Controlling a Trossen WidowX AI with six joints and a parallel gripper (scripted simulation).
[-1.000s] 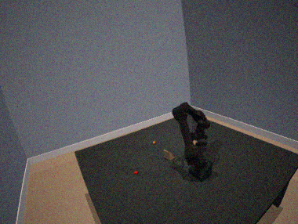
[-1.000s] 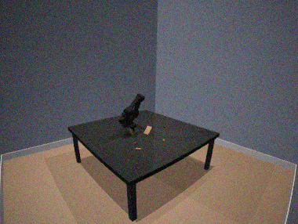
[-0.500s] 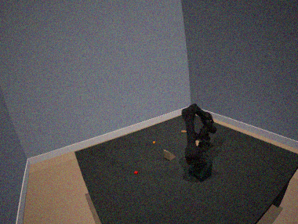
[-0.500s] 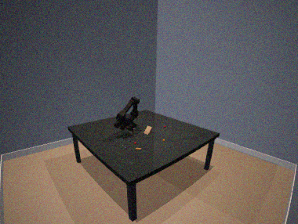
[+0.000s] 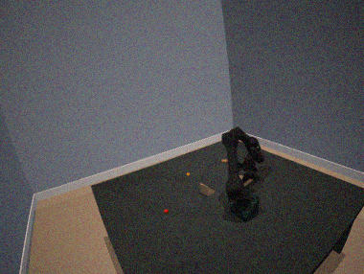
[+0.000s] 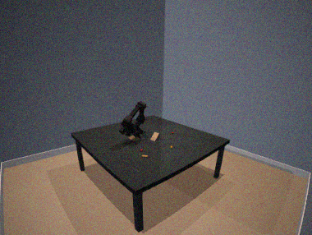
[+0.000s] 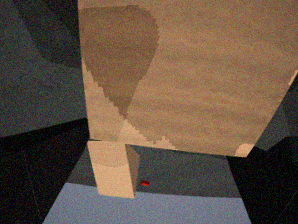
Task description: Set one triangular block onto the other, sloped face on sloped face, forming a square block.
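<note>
Now: the tan triangular block 3 cm to the right of my gripper tip.
</note>
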